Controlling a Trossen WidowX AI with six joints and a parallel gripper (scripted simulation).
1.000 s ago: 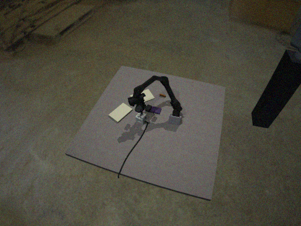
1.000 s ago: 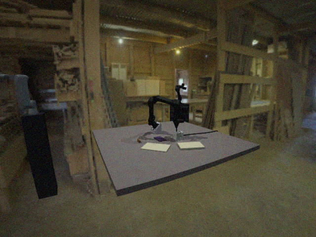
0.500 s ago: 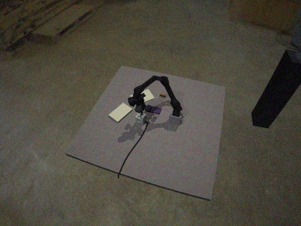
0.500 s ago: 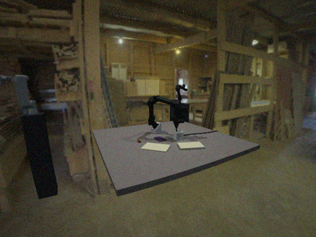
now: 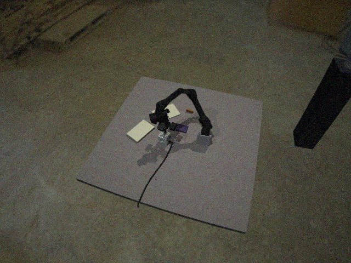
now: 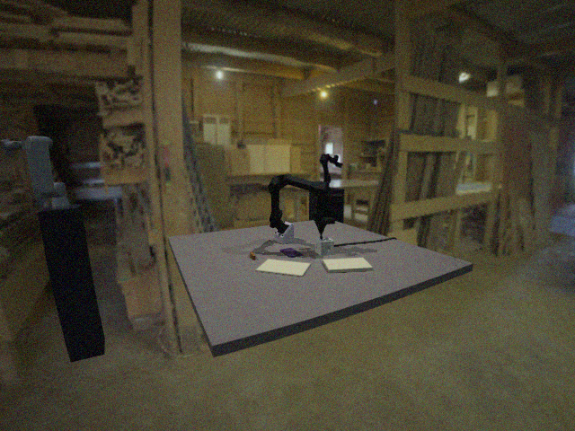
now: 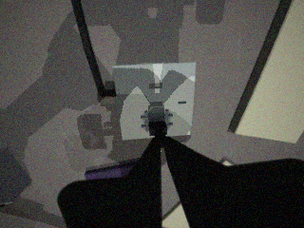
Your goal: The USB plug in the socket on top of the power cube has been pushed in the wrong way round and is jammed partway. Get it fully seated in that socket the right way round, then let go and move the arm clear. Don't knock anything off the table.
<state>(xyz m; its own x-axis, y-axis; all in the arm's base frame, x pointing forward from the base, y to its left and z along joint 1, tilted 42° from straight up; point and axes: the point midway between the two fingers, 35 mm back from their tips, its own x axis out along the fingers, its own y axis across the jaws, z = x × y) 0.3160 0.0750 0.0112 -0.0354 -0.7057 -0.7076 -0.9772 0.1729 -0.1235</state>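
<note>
The USB plug lies 20 mm below my gripper tip. The rest, counted from my gripper tip: purple block: 130 mm to the right, 110 mm below, 90 mm behind.
</note>
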